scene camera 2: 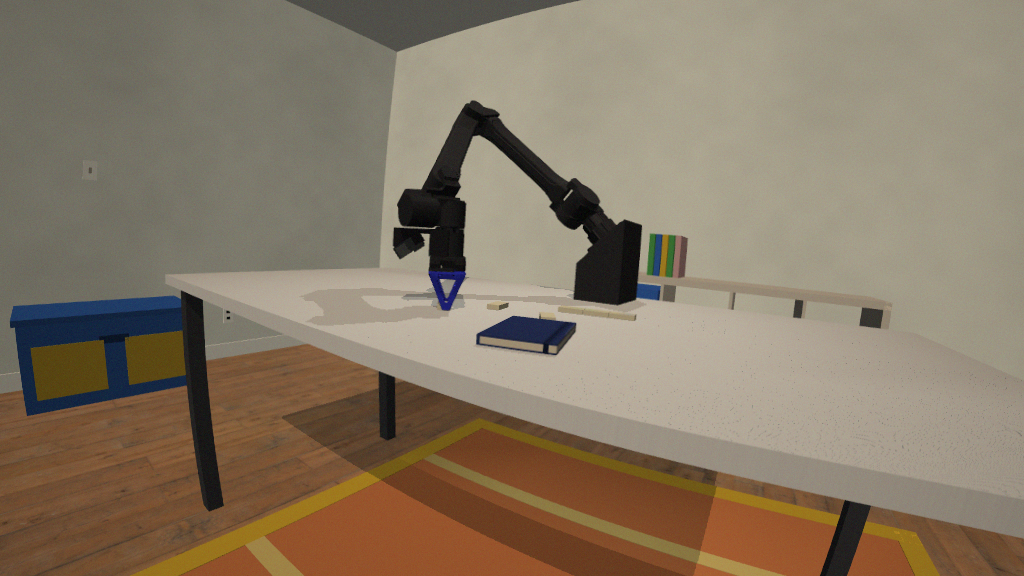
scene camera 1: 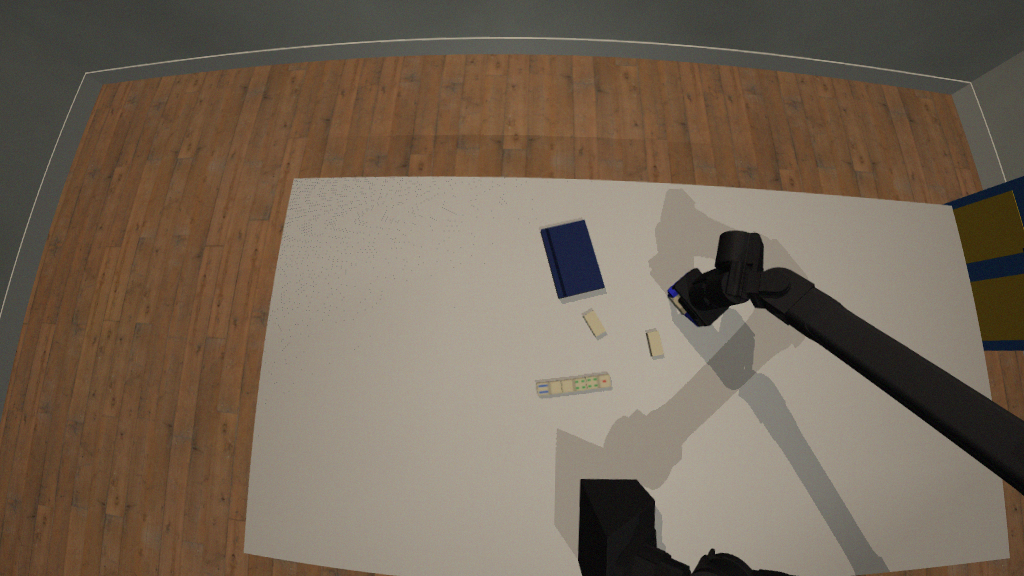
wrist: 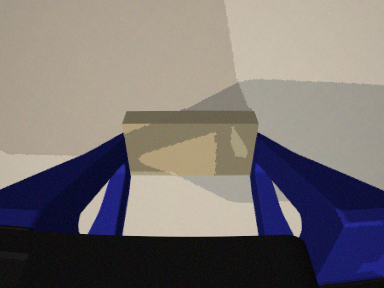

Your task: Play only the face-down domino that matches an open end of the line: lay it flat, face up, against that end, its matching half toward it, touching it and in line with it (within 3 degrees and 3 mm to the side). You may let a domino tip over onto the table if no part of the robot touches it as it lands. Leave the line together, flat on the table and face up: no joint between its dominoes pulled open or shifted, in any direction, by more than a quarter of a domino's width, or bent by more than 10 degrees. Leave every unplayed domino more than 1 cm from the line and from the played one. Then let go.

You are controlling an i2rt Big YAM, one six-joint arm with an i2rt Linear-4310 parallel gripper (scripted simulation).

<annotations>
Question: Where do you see a dark blue book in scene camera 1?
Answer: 573, 264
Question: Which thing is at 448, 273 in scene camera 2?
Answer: My gripper.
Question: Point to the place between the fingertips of my gripper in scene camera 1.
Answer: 677, 303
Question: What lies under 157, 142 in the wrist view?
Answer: A cream domino.
</annotations>
